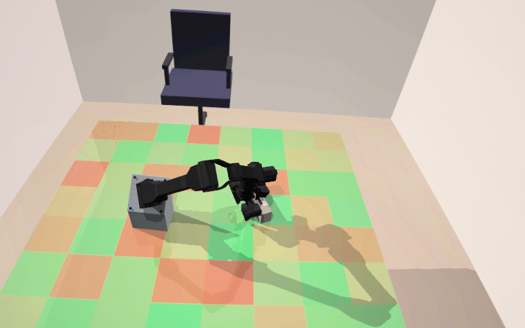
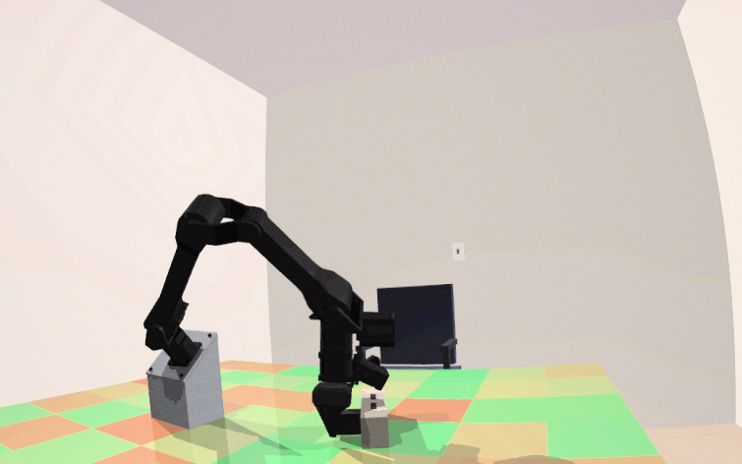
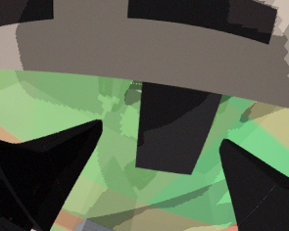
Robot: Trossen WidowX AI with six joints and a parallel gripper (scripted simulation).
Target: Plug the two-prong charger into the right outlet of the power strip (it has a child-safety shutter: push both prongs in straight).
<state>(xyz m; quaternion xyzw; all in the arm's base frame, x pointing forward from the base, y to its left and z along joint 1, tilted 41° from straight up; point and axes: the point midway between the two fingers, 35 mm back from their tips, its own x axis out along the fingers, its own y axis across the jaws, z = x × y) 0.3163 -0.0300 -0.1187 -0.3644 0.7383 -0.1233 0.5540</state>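
Now: the black two-prong charger 4 cm ahead of my gripper tip, 2 cm to the left of it and 1 cm above it.
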